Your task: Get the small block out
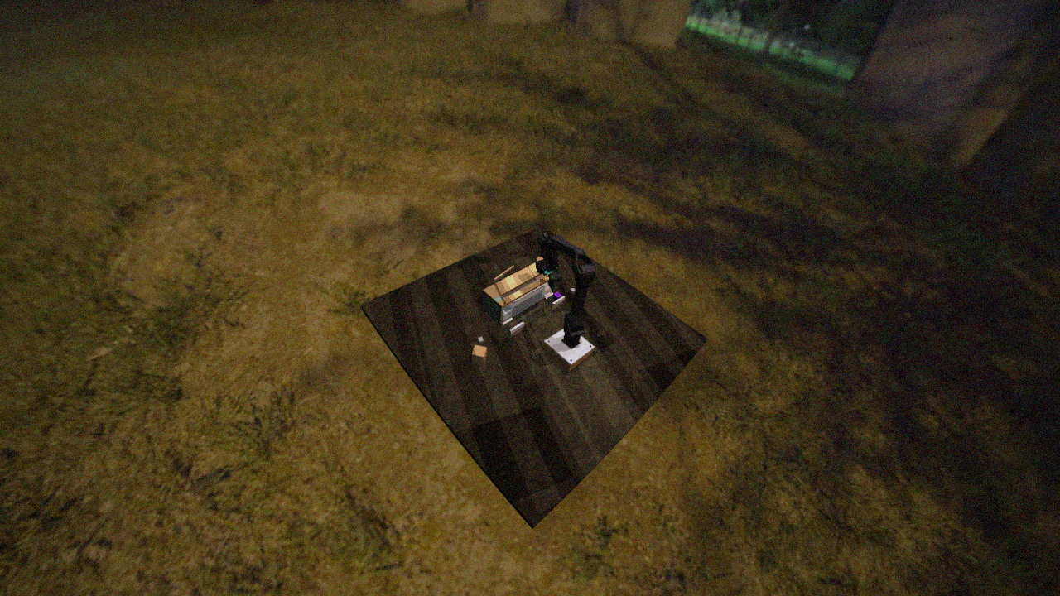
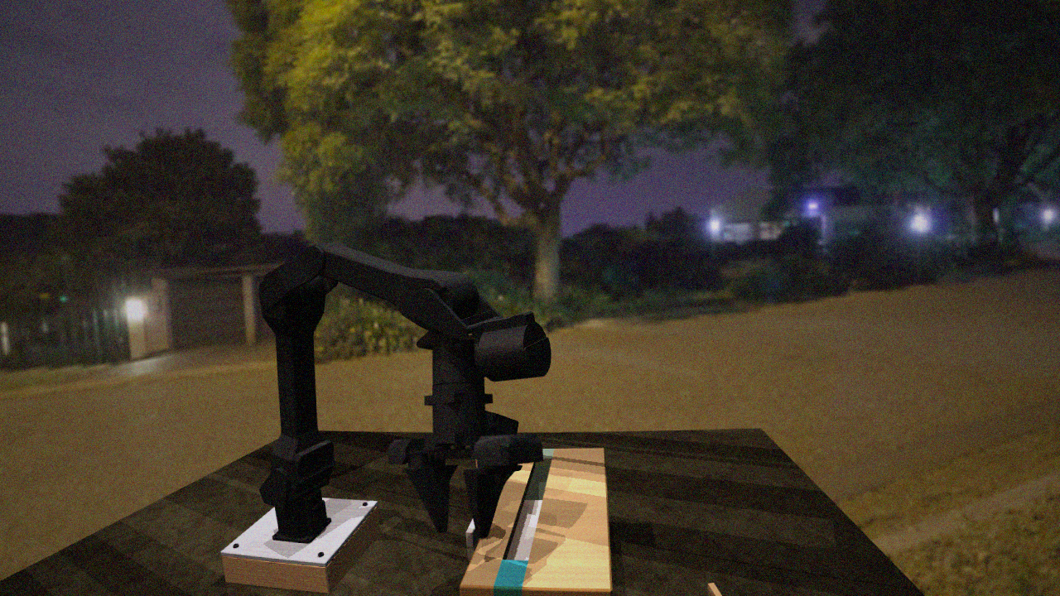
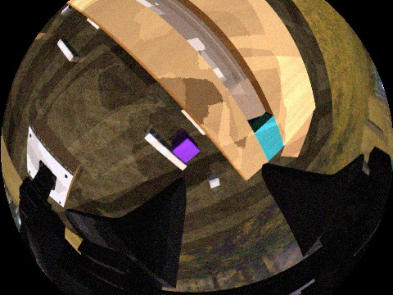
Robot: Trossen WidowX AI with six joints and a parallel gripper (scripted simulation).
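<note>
Now: the purple block 3 cm behind my gripper tip, 3 cm to the right of it and 14 cm below it. Also, from my gripper tip: tan block 10 cm behind, 53 cm to the left, 13 cm below; then box 4 cm ahead, 14 cm to the left, 9 cm below.
</note>
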